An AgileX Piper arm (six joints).
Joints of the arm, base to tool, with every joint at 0 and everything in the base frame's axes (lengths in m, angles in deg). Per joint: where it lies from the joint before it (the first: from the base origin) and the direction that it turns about. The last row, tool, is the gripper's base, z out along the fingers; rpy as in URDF.
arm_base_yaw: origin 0 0 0.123 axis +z
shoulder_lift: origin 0 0 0 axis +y
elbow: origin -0.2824 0 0.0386 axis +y
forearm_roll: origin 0.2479 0 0.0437 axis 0.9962 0 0.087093
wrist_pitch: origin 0 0 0 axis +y
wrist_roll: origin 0.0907 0 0.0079 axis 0.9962 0 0.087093
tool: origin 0 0 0 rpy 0 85 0
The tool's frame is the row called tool.
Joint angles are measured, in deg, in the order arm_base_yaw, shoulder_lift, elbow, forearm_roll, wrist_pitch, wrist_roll. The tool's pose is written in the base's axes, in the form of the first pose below.
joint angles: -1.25 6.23 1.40 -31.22 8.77 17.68
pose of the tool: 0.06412 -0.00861 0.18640; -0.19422 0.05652 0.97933; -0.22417 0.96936 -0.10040; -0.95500 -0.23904 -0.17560
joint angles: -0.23 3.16 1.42 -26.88 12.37 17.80
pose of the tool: 0.05977 -0.00907 0.18410; -0.19746 0.07063 0.97776; -0.14703 0.98398 -0.10077; -0.96922 -0.16366 -0.18391
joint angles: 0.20 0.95 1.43 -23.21 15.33 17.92
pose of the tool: 0.05653 -0.00930 0.18153; -0.20692 0.08247 0.97488; -0.07958 0.99172 -0.10078; -0.97512 -0.09844 -0.19864
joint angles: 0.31 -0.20 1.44 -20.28 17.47 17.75
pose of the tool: 0.05464 -0.00919 0.17902; -0.22233 0.08970 0.97084; -0.03013 0.99465 -0.09880; -0.97451 -0.05121 -0.21844
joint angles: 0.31 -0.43 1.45 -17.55 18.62 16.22
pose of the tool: 0.05399 -0.00848 0.17707; -0.23973 0.08616 0.96701; -0.00936 0.99580 -0.09105; -0.97079 -0.03088 -0.23792
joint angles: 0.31 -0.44 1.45 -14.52 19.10 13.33
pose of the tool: 0.05380 -0.00719 0.17594; -0.25163 0.07217 0.96513; -0.00870 0.99701 -0.07682; -0.96778 -0.02773 -0.25025
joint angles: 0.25 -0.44 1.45 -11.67 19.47 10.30
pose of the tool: 0.05366 -0.00591 0.17505; -0.26136 0.05746 0.96353; -0.01367 0.99791 -0.06322; -0.96514 -0.02970 -0.26003
